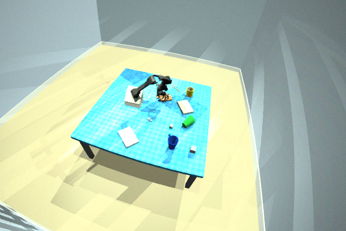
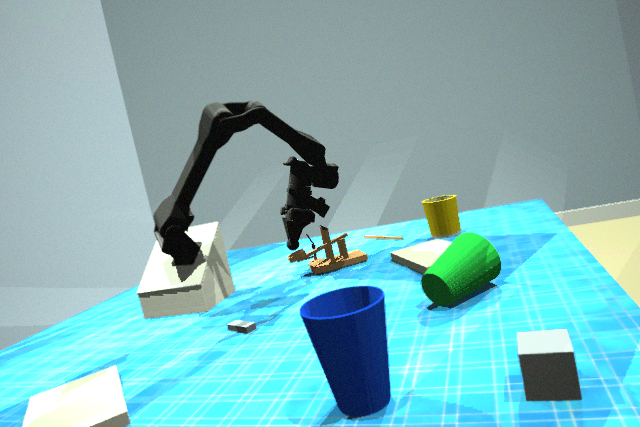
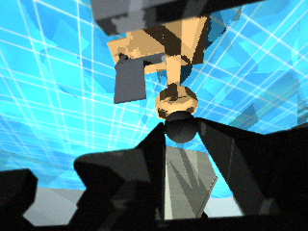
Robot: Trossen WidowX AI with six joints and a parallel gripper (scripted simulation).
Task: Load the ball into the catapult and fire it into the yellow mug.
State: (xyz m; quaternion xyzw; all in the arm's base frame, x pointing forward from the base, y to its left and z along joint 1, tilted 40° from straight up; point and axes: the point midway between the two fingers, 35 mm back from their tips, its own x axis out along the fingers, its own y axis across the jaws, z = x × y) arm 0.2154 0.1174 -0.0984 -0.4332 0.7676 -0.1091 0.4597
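The black ball lies 10 mm above my gripper tip. Also, from my gripper tip: yellow mug (340 mm ahead, 240 mm to the left, 50 mm below); then thin wooden stick (140 mm ahead, 310 mm to the left, 70 mm below); then wooden catapult (50 mm ahead, 40 mm to the left, 20 mm below).
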